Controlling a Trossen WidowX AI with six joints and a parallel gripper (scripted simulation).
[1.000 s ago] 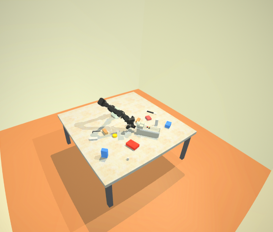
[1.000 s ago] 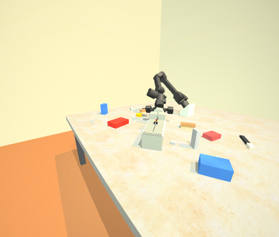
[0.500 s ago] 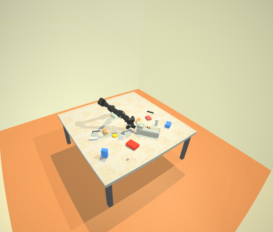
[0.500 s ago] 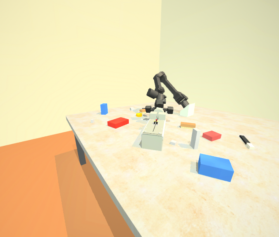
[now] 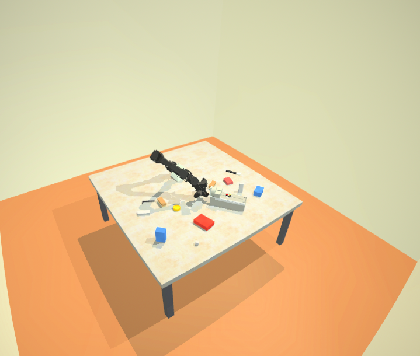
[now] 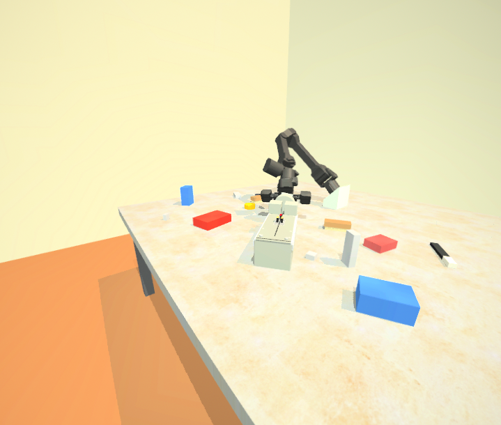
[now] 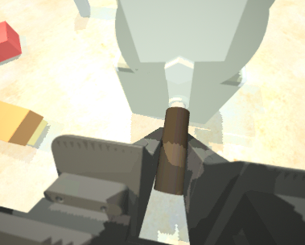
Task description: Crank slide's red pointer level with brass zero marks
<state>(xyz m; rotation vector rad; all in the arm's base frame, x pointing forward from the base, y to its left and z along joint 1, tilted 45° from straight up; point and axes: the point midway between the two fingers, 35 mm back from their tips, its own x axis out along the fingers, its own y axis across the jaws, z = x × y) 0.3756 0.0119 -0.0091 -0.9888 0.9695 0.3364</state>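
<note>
The brown crank handle is 10 mm behind my gripper tip, 10 mm to the right of it and 30 mm above it. The rest, counted from my gripper tip: red pointer: 110 mm ahead, 90 mm to the left, 50 mm above; then crank: 40 mm above; then yellow disc: 40 mm behind, 250 mm to the right, 30 mm below.
</note>
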